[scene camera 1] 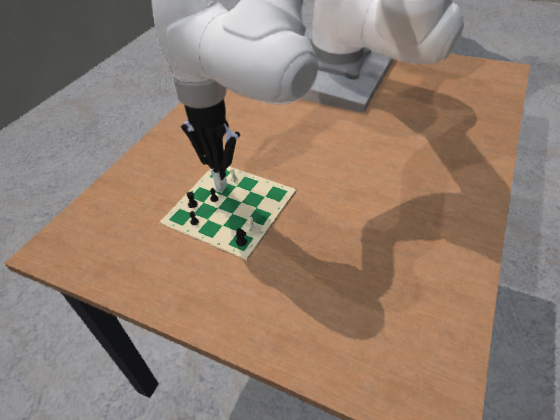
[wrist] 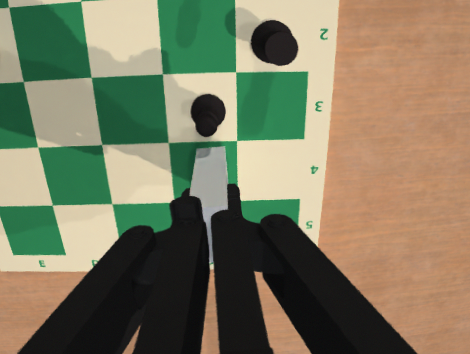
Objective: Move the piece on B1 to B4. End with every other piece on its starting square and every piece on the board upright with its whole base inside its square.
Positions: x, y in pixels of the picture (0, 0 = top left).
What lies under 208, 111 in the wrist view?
A black pawn.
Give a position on a chessboard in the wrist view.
At 104, 140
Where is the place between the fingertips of my gripper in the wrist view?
213, 169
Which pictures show my gripper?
Scene camera 1 and the wrist view: all of them.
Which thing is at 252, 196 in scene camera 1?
A chessboard.
